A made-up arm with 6 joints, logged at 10 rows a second.
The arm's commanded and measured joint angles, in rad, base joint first. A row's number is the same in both.
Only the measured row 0 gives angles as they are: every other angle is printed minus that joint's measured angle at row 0.
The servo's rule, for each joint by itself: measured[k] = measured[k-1] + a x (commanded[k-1-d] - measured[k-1]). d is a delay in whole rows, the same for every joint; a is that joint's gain. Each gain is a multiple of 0.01, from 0.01 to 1. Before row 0 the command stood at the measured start. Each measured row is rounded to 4 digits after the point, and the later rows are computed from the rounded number. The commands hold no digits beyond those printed.
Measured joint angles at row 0:
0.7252 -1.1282 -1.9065 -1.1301 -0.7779 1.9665
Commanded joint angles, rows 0 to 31:
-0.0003 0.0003 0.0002 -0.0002 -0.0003 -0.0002
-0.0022 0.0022 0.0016 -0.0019 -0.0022 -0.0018
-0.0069 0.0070 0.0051 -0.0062 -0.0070 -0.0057
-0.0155 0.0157 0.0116 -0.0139 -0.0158 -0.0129
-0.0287 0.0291 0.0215 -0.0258 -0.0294 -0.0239
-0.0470 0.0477 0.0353 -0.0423 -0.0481 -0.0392
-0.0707 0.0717 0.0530 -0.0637 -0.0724 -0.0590
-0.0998 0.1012 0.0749 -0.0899 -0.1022 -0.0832
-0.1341 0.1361 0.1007 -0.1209 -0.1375 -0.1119
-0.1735 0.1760 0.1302 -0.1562 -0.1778 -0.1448
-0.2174 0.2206 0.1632 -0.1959 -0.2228 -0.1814
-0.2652 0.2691 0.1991 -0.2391 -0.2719 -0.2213
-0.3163 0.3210 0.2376 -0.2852 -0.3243 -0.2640
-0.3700 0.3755 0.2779 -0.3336 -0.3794 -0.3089
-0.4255 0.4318 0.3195 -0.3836 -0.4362 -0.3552
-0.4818 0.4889 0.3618 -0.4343 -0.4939 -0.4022
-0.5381 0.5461 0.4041 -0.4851 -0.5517 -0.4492
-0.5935 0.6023 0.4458 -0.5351 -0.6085 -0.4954
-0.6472 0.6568 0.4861 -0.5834 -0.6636 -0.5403
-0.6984 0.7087 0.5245 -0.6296 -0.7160 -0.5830
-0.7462 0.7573 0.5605 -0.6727 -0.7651 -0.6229
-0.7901 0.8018 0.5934 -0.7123 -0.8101 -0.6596
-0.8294 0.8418 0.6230 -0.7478 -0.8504 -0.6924
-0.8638 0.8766 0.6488 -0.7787 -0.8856 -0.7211
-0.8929 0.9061 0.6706 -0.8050 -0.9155 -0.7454
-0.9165 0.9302 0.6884 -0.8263 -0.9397 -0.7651
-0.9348 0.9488 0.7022 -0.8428 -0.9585 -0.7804
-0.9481 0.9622 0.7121 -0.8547 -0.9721 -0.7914
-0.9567 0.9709 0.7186 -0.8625 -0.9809 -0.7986
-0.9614 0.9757 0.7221 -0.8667 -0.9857 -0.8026
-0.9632 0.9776 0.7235 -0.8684 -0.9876 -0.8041
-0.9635 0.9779 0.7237 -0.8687 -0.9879 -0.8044
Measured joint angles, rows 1 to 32:
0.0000 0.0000 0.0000 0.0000 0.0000 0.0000
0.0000 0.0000 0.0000 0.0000 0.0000 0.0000
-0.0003 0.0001 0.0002 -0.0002 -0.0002 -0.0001
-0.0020 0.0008 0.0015 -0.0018 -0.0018 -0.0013
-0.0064 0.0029 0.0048 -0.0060 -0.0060 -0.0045
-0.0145 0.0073 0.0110 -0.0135 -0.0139 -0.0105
-0.0271 0.0147 0.0206 -0.0252 -0.0265 -0.0201
-0.0448 0.0259 0.0340 -0.0414 -0.0440 -0.0339
-0.0679 0.0415 0.0513 -0.0626 -0.0670 -0.0520
-0.0963 0.0618 0.0728 -0.0885 -0.0955 -0.0745
-0.1299 0.0871 0.0982 -0.1193 -0.1295 -0.1014
-0.1687 0.1173 0.1273 -0.1544 -0.1686 -0.1326
-0.2120 0.1524 0.1600 -0.1938 -0.2125 -0.1677
-0.2593 0.1921 0.1956 -0.2368 -0.2606 -0.2063
-0.3100 0.2359 0.2338 -0.2828 -0.3122 -0.2478
-0.3634 0.2834 0.2739 -0.3311 -0.3666 -0.2918
-0.4187 0.3339 0.3154 -0.3810 -0.4230 -0.3374
-0.4749 0.3866 0.3576 -0.4316 -0.4804 -0.3841
-0.5311 0.4408 0.3999 -0.4824 -0.5382 -0.4310
-0.5866 0.4957 0.4417 -0.5325 -0.5951 -0.4774
-0.6405 0.5505 0.4821 -0.5809 -0.6506 -0.5227
-0.6920 0.6043 0.5207 -0.6272 -0.7036 -0.5661
-0.7402 0.6563 0.5569 -0.6704 -0.7534 -0.6070
-0.7846 0.7058 0.5901 -0.7102 -0.7993 -0.6449
-0.8245 0.7520 0.6200 -0.7459 -0.8407 -0.6791
-0.8595 0.7944 0.6462 -0.7771 -0.8771 -0.7093
-0.8892 0.8324 0.6684 -0.8036 -0.9082 -0.7353
-0.9135 0.8657 0.6866 -0.8252 -0.9337 -0.7568
-0.9325 0.8940 0.7008 -0.8419 -0.9538 -0.7738
-0.9464 0.9172 0.7111 -0.8541 -0.9686 -0.7865
-0.9556 0.9355 0.7179 -0.8621 -0.9786 -0.7952
-0.9608 0.9492 0.7217 -0.8665 -0.9844 -0.8005
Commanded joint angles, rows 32 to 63:
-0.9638 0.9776 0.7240 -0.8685 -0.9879 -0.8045
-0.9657 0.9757 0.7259 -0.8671 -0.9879 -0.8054
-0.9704 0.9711 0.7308 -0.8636 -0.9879 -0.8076
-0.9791 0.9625 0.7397 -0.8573 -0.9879 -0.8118
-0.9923 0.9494 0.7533 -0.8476 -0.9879 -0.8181
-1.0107 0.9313 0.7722 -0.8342 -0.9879 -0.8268
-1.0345 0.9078 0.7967 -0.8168 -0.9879 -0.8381
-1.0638 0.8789 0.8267 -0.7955 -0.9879 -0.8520
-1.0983 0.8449 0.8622 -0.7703 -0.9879 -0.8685
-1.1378 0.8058 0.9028 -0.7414 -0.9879 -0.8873
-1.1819 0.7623 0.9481 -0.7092 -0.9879 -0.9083
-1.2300 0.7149 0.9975 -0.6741 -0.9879 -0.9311
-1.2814 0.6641 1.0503 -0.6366 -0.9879 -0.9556
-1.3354 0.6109 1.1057 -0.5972 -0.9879 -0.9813
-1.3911 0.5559 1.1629 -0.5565 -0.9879 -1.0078
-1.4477 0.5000 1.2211 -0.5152 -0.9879 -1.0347
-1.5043 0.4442 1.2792 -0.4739 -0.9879 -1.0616
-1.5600 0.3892 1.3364 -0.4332 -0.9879 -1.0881
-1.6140 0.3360 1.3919 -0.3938 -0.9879 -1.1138
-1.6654 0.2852 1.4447 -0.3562 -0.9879 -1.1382
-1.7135 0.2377 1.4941 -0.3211 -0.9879 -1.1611
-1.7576 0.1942 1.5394 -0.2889 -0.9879 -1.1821
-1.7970 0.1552 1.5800 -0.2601 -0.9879 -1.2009
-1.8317 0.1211 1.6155 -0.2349 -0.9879 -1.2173
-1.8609 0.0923 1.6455 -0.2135 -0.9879 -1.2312
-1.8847 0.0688 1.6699 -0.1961 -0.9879 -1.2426
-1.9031 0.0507 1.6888 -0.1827 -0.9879 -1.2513
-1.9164 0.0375 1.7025 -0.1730 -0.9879 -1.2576
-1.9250 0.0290 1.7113 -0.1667 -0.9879 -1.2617
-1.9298 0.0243 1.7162 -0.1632 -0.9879 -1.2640
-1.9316 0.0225 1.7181 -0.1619 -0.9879 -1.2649
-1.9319 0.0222 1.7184 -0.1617 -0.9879 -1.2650
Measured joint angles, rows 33 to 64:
-0.9629 0.9589 0.7233 -0.8683 -0.9870 -0.8031
-0.9634 0.9654 0.7237 -0.8687 -0.9877 -0.8040
-0.9638 0.9695 0.7240 -0.8685 -0.9879 -0.8044
-0.9655 0.9716 0.7257 -0.8672 -0.9879 -0.8051
-0.9699 0.9714 0.7303 -0.8638 -0.9879 -0.8069
-0.9781 0.9684 0.7389 -0.8576 -0.9879 -0.8104
-0.9907 0.9619 0.7520 -0.8481 -0.9879 -0.8159
-1.0085 0.9515 0.7704 -0.8349 -0.9879 -0.8237
-1.0316 0.9366 0.7943 -0.8177 -0.9879 -0.8341
-1.0603 0.9170 0.8238 -0.7966 -0.9879 -0.8470
-1.0941 0.8925 0.8587 -0.7716 -0.9879 -0.8625
-1.1330 0.8630 0.8988 -0.7429 -0.9879 -0.8804
-1.1765 0.8288 0.9437 -0.7109 -0.9879 -0.9005
-1.2241 0.7901 0.9927 -0.6759 -0.9879 -0.9225
-1.2751 0.7473 1.0451 -0.6386 -0.9879 -0.9463
-1.3288 0.7009 1.1002 -0.5993 -0.9879 -0.9715
-1.3842 0.6516 1.1573 -0.5586 -0.9879 -0.9976
-1.4407 0.6001 1.2154 -0.5174 -0.9879 -1.0243
-1.4973 0.5471 1.2735 -0.4761 -0.9879 -1.0512
-1.5531 0.4934 1.3307 -0.4353 -0.9879 -1.0778
-1.6073 0.4399 1.3864 -0.3959 -0.9879 -1.1037
-1.6590 0.3873 1.4395 -0.3582 -0.9879 -1.1285
-1.7075 0.3364 1.4892 -0.3230 -0.9879 -1.1520
-1.7521 0.2881 1.5349 -0.2906 -0.9879 -1.1737
-1.7921 0.2429 1.5759 -0.2616 -0.9879 -1.1933
-1.8273 0.2015 1.6119 -0.2362 -0.9879 -1.2106
-1.8572 0.1644 1.6425 -0.2146 -0.9879 -1.2254
-1.8817 0.1319 1.6674 -0.1970 -0.9879 -1.2378
-1.9007 0.1043 1.6869 -0.1834 -0.9879 -1.2475
-1.9147 0.0816 1.7011 -0.1735 -0.9879 -1.2548
-1.9239 0.0637 1.7104 -0.1670 -0.9879 -1.2598
-1.9292 0.0503 1.7157 -0.1634 -0.9879 -1.2628

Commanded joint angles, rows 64 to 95:
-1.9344 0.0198 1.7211 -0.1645 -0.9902 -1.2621
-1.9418 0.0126 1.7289 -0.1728 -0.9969 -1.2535
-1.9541 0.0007 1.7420 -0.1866 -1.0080 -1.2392
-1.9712 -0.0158 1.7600 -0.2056 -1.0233 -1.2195
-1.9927 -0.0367 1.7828 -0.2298 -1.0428 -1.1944
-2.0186 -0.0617 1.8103 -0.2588 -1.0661 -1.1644
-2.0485 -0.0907 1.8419 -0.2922 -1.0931 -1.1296
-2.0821 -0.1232 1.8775 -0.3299 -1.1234 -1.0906
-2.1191 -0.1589 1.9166 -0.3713 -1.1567 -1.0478
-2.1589 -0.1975 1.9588 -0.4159 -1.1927 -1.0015
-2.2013 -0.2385 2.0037 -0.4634 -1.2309 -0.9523
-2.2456 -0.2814 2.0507 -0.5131 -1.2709 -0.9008
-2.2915 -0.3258 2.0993 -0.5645 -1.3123 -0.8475
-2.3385 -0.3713 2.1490 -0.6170 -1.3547 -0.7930
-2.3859 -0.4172 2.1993 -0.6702 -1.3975 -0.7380
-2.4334 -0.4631 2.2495 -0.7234 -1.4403 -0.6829
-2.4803 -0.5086 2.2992 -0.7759 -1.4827 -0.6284
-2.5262 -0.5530 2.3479 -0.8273 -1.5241 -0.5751
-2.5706 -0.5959 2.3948 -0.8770 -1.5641 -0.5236
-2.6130 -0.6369 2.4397 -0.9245 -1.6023 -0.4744
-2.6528 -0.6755 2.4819 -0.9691 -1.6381 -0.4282
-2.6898 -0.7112 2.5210 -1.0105 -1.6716 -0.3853
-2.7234 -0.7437 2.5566 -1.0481 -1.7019 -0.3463
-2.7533 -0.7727 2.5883 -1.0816 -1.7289 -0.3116
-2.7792 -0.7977 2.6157 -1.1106 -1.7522 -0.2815
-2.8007 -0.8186 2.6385 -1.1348 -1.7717 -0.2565
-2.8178 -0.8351 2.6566 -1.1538 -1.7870 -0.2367
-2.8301 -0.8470 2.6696 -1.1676 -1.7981 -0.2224
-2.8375 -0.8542 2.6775 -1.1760 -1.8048 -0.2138
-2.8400 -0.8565 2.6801 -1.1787 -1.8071 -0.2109
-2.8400 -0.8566 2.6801 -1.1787 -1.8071 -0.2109
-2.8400 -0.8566 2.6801 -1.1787 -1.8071 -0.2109
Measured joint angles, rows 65 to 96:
-1.9313 0.0408 1.7179 -0.1620 -0.9879 -1.2643
-1.9318 0.0345 1.7184 -0.1617 -0.9879 -1.2648
-1.9341 0.0295 1.7209 -0.1644 -0.9898 -1.2629
-1.9410 0.0238 1.7282 -0.1724 -0.9956 -1.2561
-1.9527 0.0159 1.7408 -0.1859 -1.0056 -1.2439
-1.9692 0.0051 1.7583 -0.2046 -1.0199 -1.2263
-1.9901 -0.0091 1.7806 -0.2285 -1.0384 -1.2033
-2.0155 -0.0270 1.8076 -0.2573 -1.0608 -1.1753
-2.0449 -0.0487 1.8388 -0.2905 -1.0870 -1.1424
-2.0780 -0.0740 1.8740 -0.3279 -1.1165 -1.1051
-2.1146 -0.1029 1.9128 -0.3691 -1.1491 -1.0638
-2.1540 -0.1351 1.9547 -0.4136 -1.1844 -1.0189
-2.1961 -0.1703 1.9993 -0.4609 -1.2221 -0.9709
-2.2402 -0.2081 2.0461 -0.5105 -1.2616 -0.9204
-2.2859 -0.2481 2.0945 -0.5618 -1.3027 -0.8679
-2.3327 -0.2900 2.1441 -0.6142 -1.3448 -0.8140
-2.3800 -0.3332 2.1943 -0.6674 -1.3875 -0.7593
-2.4275 -0.3774 2.2445 -0.7206 -1.4303 -0.7043
-2.4745 -0.4220 2.2943 -0.7731 -1.4727 -0.6497
-2.5205 -0.4665 2.3431 -0.8246 -1.5143 -0.5960
-2.5651 -0.5105 2.3901 -0.8744 -1.5546 -0.5439
-2.6077 -0.5535 2.4352 -0.9220 -1.5932 -0.4939
-2.6478 -0.5950 2.4777 -0.9667 -1.6296 -0.4466
-2.6852 -0.6345 2.5171 -1.0083 -1.6636 -0.4025
-2.7192 -0.6716 2.5530 -1.0461 -1.6946 -0.3620
-2.7495 -0.7060 2.5851 -1.0798 -1.7224 -0.3257
-2.7759 -0.7372 2.6129 -1.1091 -1.7465 -0.2939
-2.7980 -0.7649 2.6362 -1.1335 -1.7669 -0.2670
-2.8156 -0.7888 2.6548 -1.1528 -1.7832 -0.2452
-2.8285 -0.8086 2.6683 -1.1669 -1.7953 -0.2288
-2.8365 -0.8241 2.6767 -1.1755 -1.8030 -0.2180
-2.8396 -0.8351 2.6798 -1.1785 -1.8063 -0.2129

